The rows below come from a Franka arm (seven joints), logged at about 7 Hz.
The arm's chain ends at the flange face. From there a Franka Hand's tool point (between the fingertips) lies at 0.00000 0.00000 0.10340 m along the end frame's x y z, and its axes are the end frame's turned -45 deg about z.
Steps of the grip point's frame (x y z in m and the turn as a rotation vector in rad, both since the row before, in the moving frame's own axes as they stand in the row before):
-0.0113, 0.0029, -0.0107, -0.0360, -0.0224, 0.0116
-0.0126, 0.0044, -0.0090, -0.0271, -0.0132, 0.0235
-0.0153, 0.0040, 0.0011, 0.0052, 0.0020, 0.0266
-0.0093, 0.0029, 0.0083, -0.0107, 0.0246, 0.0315
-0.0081, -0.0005, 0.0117, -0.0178, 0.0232, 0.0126
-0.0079, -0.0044, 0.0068, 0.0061, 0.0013, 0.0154
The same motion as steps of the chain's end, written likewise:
-0.0069, 0.0058, -0.0106, -0.0413, 0.0096, 0.0116
-0.0068, 0.0091, -0.0090, -0.0285, 0.0098, 0.0235
-0.0078, 0.0142, 0.0011, 0.0051, -0.0023, 0.0266
-0.0071, 0.0096, 0.0083, 0.0098, 0.0250, 0.0315
-0.0091, 0.0057, 0.0117, 0.0038, 0.0290, 0.0126
-0.0084, 0.0030, 0.0068, 0.0052, -0.0034, 0.0154

